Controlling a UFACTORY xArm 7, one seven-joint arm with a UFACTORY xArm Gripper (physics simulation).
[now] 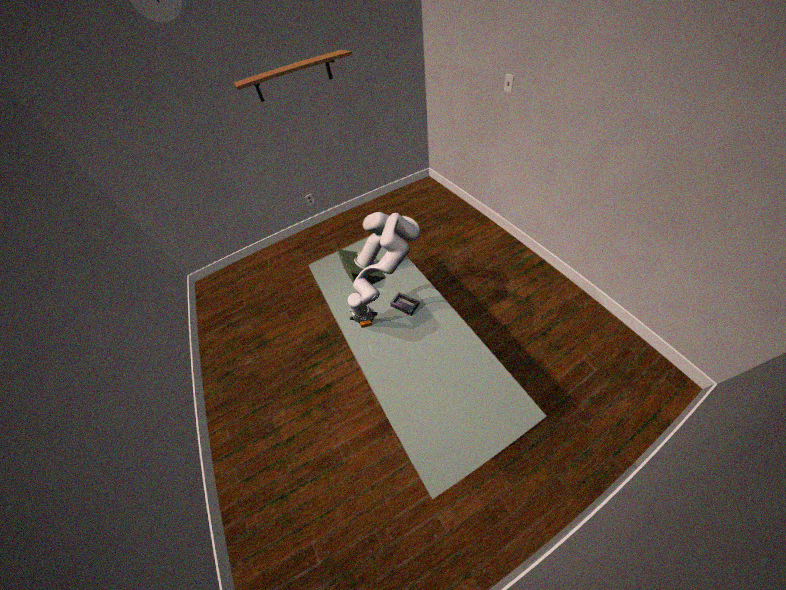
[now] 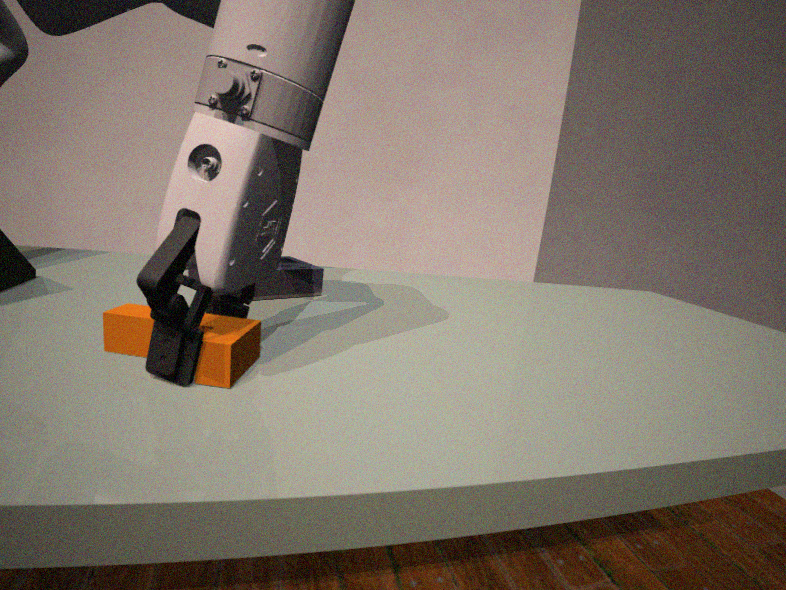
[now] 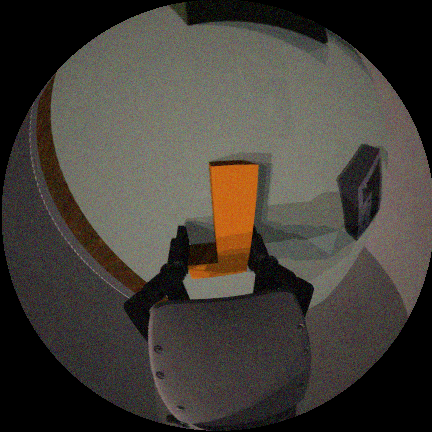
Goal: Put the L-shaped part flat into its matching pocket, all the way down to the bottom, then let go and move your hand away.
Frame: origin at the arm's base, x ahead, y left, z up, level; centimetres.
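Seen in the pictures: gripper, fingertip midpoint: (image 1: 366,320) (image 2: 195,360) (image 3: 215,232); arm's base at its link origin: (image 1: 363,264).
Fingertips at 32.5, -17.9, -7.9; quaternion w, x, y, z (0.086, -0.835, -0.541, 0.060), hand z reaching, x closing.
Pixels of each thing's top centre, then the offset from my fingertips to it, as dx, dy, dz. Level surfaces: height alone.
- orange L-shaped part at its top centre: (image 2: 173,320) (image 3: 215,238) (image 1: 364,315) -1.6, +0.4, +2.9
- pale green table top at its surface level: dz -0.3
- dark block with the L-shaped pocket, top centre: (image 2: 257,262) (image 3: 372,201) (image 1: 404,301) +4.6, +23.7, +3.4
The orange L-shaped part (image 2: 223,345) (image 3: 231,209) (image 1: 366,322) is between the fingers of my gripper (image 2: 186,345) (image 3: 215,232) (image 1: 363,316), which is shut on it near its short leg. The part sits low, at or just above the pale green table top (image 2: 449,381) (image 3: 160,100). The dark block with the L-shaped pocket (image 1: 405,303) (image 3: 360,189) lies on the table to the right of the gripper, a short way off.
The table's left edge (image 3: 64,201) runs close to the gripper, with wooden floor (image 1: 303,439) beyond. The arm's base stands on a dark plate (image 1: 351,262) at the table's far end.
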